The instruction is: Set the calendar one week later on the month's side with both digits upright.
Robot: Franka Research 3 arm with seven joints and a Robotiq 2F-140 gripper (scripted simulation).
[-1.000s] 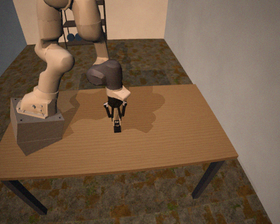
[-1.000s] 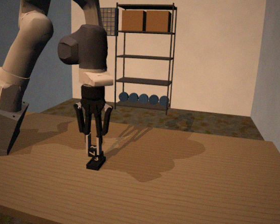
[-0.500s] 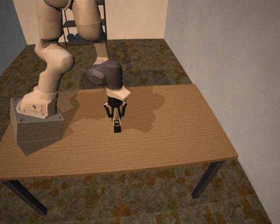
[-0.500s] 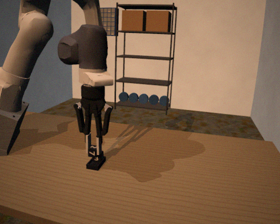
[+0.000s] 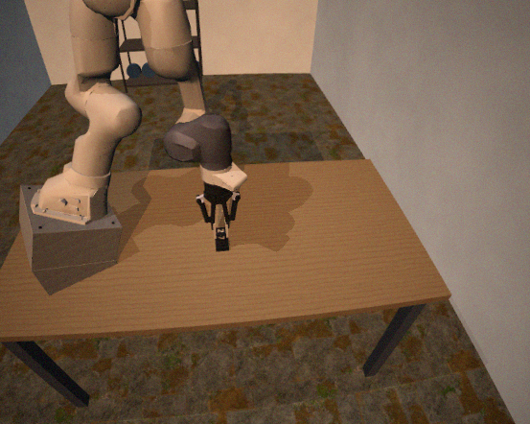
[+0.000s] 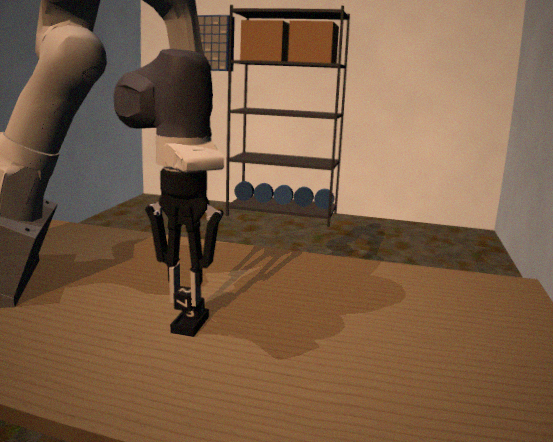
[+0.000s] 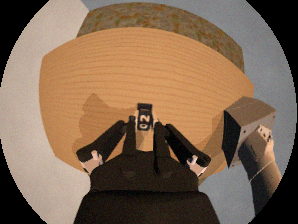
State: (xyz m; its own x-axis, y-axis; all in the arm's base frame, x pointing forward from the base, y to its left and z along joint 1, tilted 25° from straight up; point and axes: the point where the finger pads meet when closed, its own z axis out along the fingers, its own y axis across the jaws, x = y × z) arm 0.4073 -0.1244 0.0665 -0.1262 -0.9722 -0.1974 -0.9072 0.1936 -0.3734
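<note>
My gripper is now 80 mm above the black calendar tray and 20 mm to the right of it. Also, from my hand: cube (30 mm below).
</note>
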